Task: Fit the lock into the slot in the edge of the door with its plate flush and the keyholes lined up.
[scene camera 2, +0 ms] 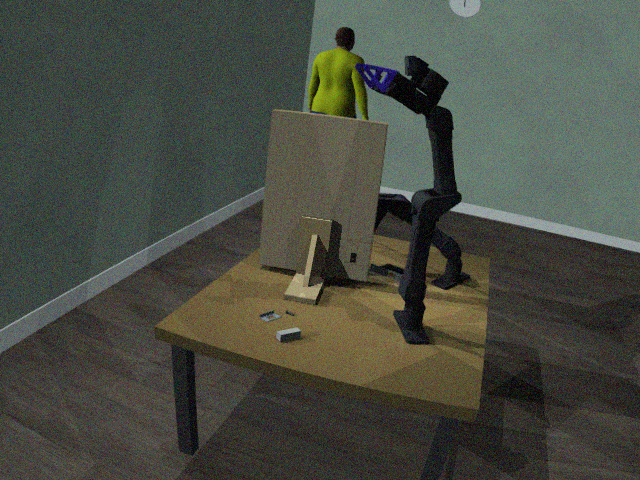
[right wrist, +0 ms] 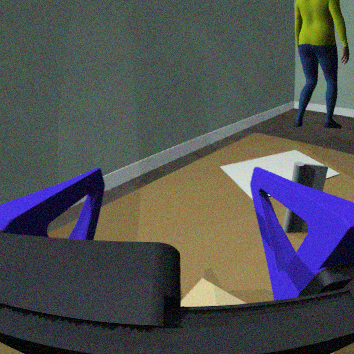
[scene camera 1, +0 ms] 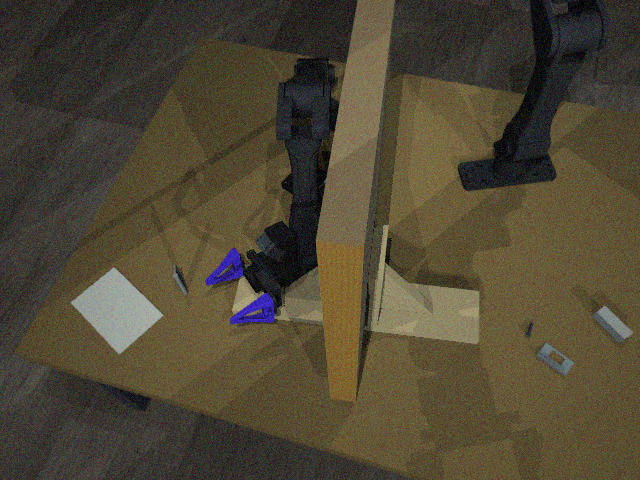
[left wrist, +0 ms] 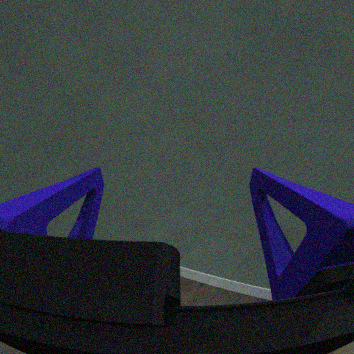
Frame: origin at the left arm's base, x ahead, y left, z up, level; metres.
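Where they show: left gripper, fingertip midpoint: point(scene camera 2: 360, 65) point(left wrist: 176, 175); right gripper, fingertip midpoint: point(right wrist: 176, 175) point(scene camera 1: 217, 301); left arm's base, link origin: point(scene camera 2: 410, 327) point(scene camera 1: 505, 172); right arm's base, link origin: point(scene camera 2: 451, 280).
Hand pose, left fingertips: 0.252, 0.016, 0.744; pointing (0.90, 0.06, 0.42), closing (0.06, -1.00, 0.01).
Note:
Things, the pixels of their top centre, and the offset from my left fingertips, as dx, dy, dz.
- wooden door, top centre: point(scene camera 1: 362, 90) point(scene camera 2: 330, 115) +0.012, -0.388, -0.183
- pale grey block, top centre: point(scene camera 1: 614, 322) point(scene camera 2: 289, 331) +0.119, +0.068, -0.722
- grey frame-like piece, top centre: point(scene camera 1: 556, 357) point(scene camera 2: 270, 314) +0.166, -0.049, -0.734
- narrow grey piece, top centre: point(right wrist: 310, 164) point(scene camera 1: 175, 270) -0.070, -0.715, -0.668
- small dark pin, top centre: point(scene camera 1: 531, 328) point(scene camera 2: 290, 311) +0.106, -0.077, -0.734
- white sheet, top centre: point(right wrist: 279, 169) point(scene camera 1: 116, 308) -0.043, -0.849, -0.743
The wooden door point(scene camera 1: 341, 310) point(scene camera 2: 320, 170) stands upright, with a dark keyhole point(scene camera 2: 353, 257) low near its right edge in scene camera 2. The slot in its edge does not show. A pale grey block point(scene camera 1: 612, 324) point(scene camera 2: 288, 334) lies beside a grey frame-like piece point(scene camera 1: 567, 367). A narrow grey piece point(scene camera 1: 179, 281) point(right wrist: 295, 220) is across the door, near the white sheet. I cannot tell which is the lock. My right gripper point(scene camera 1: 219, 302) point(right wrist: 176, 175) is open and empty, between that piece and the door. My left gripper point(scene camera 2: 359, 67) point(left wrist: 176, 175) is open and empty, above the door's top.
The stand's feet point(scene camera 1: 449, 315) point(scene camera 2: 300, 291) spread at the door's base. A small dark pin point(scene camera 1: 529, 329) point(scene camera 2: 290, 312) lies near the frame-like piece. The white sheet point(scene camera 1: 116, 310) point(right wrist: 265, 167) lies at the table's left in scene camera 1. A person point(scene camera 2: 336, 82) point(right wrist: 317, 60) stands beyond the table.

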